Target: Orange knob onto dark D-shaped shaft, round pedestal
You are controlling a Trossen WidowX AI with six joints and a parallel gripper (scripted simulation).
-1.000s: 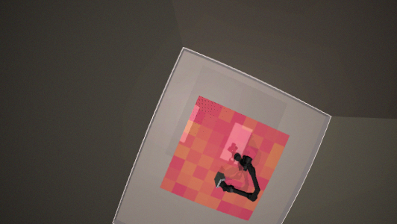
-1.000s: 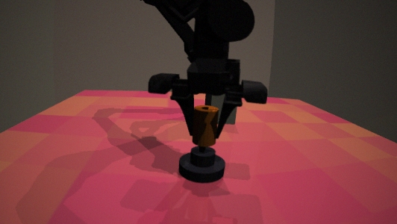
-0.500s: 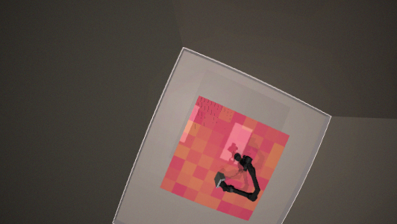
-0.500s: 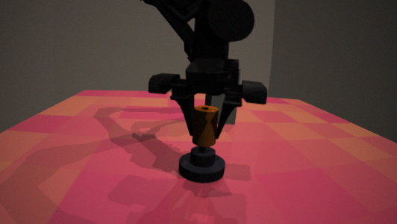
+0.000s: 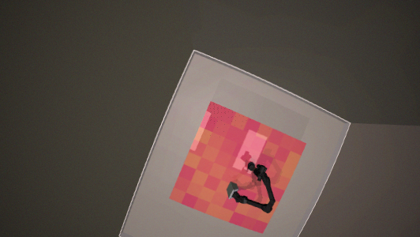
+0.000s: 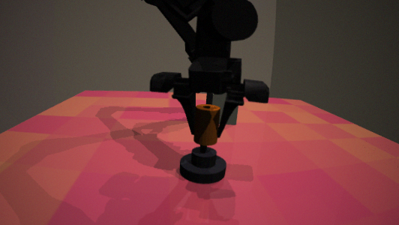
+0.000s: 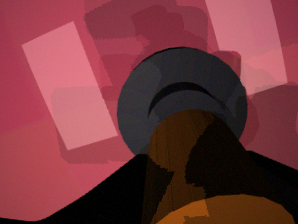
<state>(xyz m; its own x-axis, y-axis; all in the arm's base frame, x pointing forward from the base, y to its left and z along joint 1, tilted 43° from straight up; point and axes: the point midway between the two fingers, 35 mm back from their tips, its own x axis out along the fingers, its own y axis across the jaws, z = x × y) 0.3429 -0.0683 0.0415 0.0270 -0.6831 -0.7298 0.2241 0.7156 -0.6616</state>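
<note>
My gripper tip is now 20 mm below the orange knob. Also, from my gripper tip: dark pedestal (40 mm below).
</note>
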